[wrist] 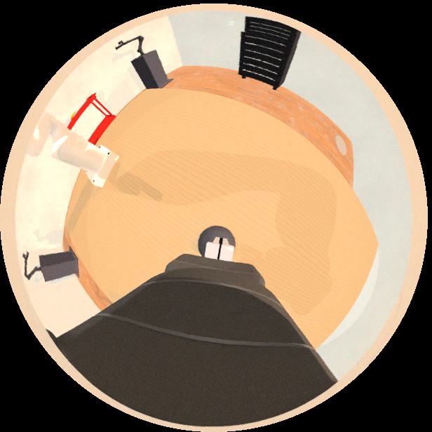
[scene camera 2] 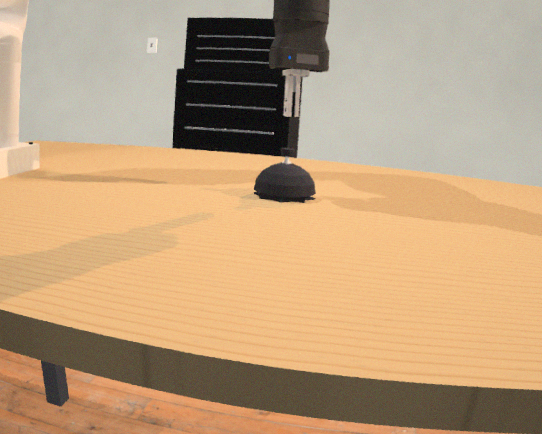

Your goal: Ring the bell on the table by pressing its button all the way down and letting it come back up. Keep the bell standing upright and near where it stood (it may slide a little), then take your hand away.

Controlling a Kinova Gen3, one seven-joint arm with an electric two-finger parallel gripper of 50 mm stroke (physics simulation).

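Places are measured from the arm's base along level axes (x ahead, y left, z up), in centimetres.
Where they show: gripper, fingertip midpoint: [scene camera 2: 290, 116].
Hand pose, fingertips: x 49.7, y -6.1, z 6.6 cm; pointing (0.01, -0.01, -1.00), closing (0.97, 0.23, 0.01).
Each offset is from my fingertips to the top centre of the thing. "pt": to the spot under its first point. Level surfaces: height alone.
The bell @[dx -0.2, dy -1.8, dz -4.3 cm] [scene camera 2: 285, 182] [wrist: 216, 232] is a dark dome standing upright on the wooden table @[dz -10.9 cm] [scene camera 2: 280, 300] [wrist: 210, 125]. Its small silver button @[pt dx -0.1, dy -2.1, dz -5.9 cm] [scene camera 2: 287, 160] sticks up from the top in the scene view. My gripper [scene camera 2: 292, 116] [wrist: 219, 245] is shut and empty, pointing straight down. Its fingertips hang above the button, with a visible gap between them. In the wrist view the fingers overlap the dome and hide the button.
A white arm base [scene camera 2: 20, 160] [wrist: 102, 167] stands at the table's left. A black drawer cabinet [scene camera 2: 227, 95] [wrist: 267, 52] stands on the floor beyond the table. A red frame [wrist: 102, 129] and a dark pedestal [wrist: 150, 70] stand behind the left side.
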